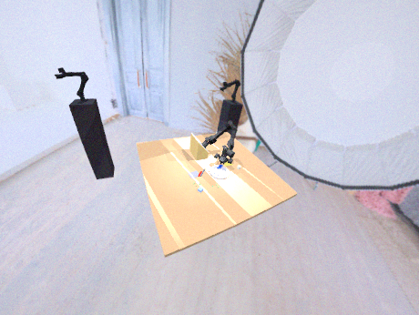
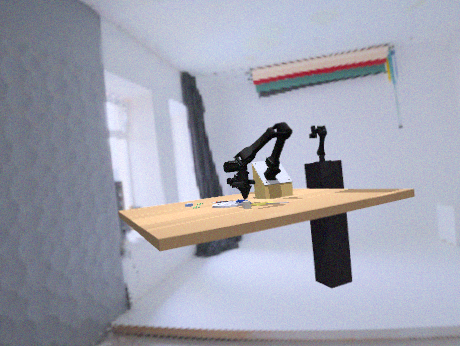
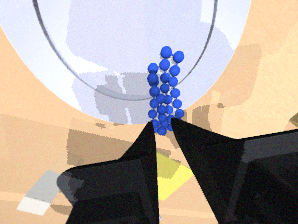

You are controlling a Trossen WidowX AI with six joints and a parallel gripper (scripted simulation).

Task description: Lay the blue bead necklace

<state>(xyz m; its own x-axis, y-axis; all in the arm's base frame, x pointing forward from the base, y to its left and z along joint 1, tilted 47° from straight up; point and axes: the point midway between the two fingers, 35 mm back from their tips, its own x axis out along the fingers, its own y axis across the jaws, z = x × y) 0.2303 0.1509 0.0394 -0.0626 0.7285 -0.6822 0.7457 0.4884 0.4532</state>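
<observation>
The round bead board is 7 cm ahead of my gripper tip, 6 cm to the right of it and 2 cm below it. Also, from my gripper tip: yellow flat piece (6 cm behind, 10 cm to the left, 3 cm below); grey-white stick (10 cm behind, 17 cm to the left, 3 cm below); white cylinder (7 cm ahead, 17 cm to the left, 1 cm below).
</observation>
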